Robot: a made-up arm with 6 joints. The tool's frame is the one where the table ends. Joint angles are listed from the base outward.
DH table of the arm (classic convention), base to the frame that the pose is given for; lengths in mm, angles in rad. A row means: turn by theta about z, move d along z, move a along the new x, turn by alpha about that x. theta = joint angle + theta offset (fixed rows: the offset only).
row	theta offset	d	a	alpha
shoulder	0	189	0	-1.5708
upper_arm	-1.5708	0	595	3.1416
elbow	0	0	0	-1.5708
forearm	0	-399	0	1.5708
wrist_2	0	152	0	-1.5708
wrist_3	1.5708	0	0	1.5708
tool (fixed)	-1.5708	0	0	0
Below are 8 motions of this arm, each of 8 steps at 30 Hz.
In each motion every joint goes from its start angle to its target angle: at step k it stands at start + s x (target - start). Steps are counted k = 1, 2, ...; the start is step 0. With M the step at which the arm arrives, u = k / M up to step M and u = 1 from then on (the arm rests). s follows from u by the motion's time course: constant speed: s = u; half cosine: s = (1 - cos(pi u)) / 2; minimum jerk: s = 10 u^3 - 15 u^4 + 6 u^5.
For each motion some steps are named. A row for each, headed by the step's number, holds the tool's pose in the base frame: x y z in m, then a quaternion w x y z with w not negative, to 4 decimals.
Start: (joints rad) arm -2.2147 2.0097 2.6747 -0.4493 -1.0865 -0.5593
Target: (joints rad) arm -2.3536 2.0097 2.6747 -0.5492 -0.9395 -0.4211
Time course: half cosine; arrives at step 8
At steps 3, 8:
3: -0.6723 -0.6073 0.1271 0.4921 0.3690 -0.2623 -0.7435
8: -0.7277 -0.5477 0.1199 0.4934 0.3038 -0.2891 -0.7620

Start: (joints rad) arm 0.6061 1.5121 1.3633 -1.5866 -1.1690 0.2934
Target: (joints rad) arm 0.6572 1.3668 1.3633 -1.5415 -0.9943 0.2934
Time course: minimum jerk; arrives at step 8
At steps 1, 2, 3, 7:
1: 0.7925 0.5531 0.0167 0.4901 0.3981 0.5153 0.5795
2: 0.7921 0.5573 0.0290 0.4961 0.3972 0.5093 0.5803
3: 0.7909 0.5655 0.0532 0.5077 0.3958 0.4971 0.5818
7: 0.7798 0.5952 0.1539 0.5518 0.3928 0.4428 0.5875

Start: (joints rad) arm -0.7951 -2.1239 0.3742 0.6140 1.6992 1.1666
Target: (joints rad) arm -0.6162 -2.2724 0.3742 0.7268 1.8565 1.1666
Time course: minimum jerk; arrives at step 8
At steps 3, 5, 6, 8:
3: -0.7241 0.5036 0.0069 0.7453 0.1828 0.5715 0.2909
5: -0.7506 0.4408 -0.0562 0.7775 0.1384 0.5420 0.2874
6: -0.7583 0.4158 -0.0801 0.7891 0.1225 0.5292 0.2866
8: -0.7622 0.4006 -0.0944 0.7960 0.1132 0.5211 0.2863

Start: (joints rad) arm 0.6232 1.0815 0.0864 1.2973 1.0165 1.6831
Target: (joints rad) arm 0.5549 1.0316 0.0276 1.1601 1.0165 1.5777
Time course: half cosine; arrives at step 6
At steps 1, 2, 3, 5, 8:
1: 0.7283 0.4664 0.2150 0.1806 -0.6545 -0.6108 0.4074
2: 0.7329 0.4520 0.2186 0.1999 -0.6599 -0.5970 0.4100
3: 0.7386 0.4322 0.2234 0.2264 -0.6666 -0.5780 0.4128
5: 0.7469 0.3976 0.2315 0.2723 -0.6758 -0.5444 0.4156
8: 0.7480 0.3922 0.2327 0.2794 -0.6770 -0.5391 0.4158

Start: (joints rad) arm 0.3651 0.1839 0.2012 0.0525 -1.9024 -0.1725
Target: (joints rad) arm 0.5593 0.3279 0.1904 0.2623 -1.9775 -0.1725
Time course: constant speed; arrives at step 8
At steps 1, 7, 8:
1: 0.5371 0.0566 0.7831 0.5843 -0.1305 0.8009 0.0109
7: 0.5759 0.1695 0.7439 0.5306 -0.2504 0.8093 -0.0284
8: 0.5799 0.1898 0.7367 0.5219 -0.2706 0.8082 -0.0354

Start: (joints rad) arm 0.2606 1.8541 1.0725 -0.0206 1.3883 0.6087
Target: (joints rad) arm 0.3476 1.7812 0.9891 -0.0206 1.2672 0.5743
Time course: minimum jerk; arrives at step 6
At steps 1, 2, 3, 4, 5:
1: 0.8627 0.0755 -0.2592 0.9176 -0.2417 -0.3147 0.0235
2: 0.8630 0.0890 -0.2525 0.9208 -0.2390 -0.3062 0.0351
3: 0.8627 0.1115 -0.2411 0.9257 -0.2345 -0.2918 0.0544
4: 0.8616 0.1339 -0.2298 0.9299 -0.2303 -0.2772 0.0736
5: 0.8605 0.1473 -0.2229 0.9321 -0.2280 -0.2683 0.0851

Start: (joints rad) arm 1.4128 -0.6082 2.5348 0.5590 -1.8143 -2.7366
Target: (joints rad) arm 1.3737 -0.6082 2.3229 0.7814 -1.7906 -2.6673
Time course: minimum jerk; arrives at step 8
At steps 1, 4, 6, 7, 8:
1: 0.0102 -0.7502 0.5970 0.3999 -0.7841 -0.2915 -0.3746
4: -0.0146 -0.7560 0.6250 0.3679 -0.8303 -0.2627 -0.3260
6: -0.0359 -0.7587 0.6494 0.3380 -0.8651 -0.2355 -0.2861
7: -0.0407 -0.7591 0.6550 0.3310 -0.8724 -0.2291 -0.2773
8: -0.0415 -0.7591 0.6560 0.3297 -0.8737 -0.2279 -0.2757

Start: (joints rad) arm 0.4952 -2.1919 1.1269 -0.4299 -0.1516 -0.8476
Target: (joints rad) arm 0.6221 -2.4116 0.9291 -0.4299 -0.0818 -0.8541
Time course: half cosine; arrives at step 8
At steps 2, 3, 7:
2: -0.6953 -0.5511 -0.1819 0.1541 -0.1664 0.7871 -0.5737
3: -0.6725 -0.5585 -0.2000 0.1668 -0.1722 0.7854 -0.5707
7: -0.5758 -0.5781 -0.2675 0.2174 -0.1951 0.7779 -0.5564

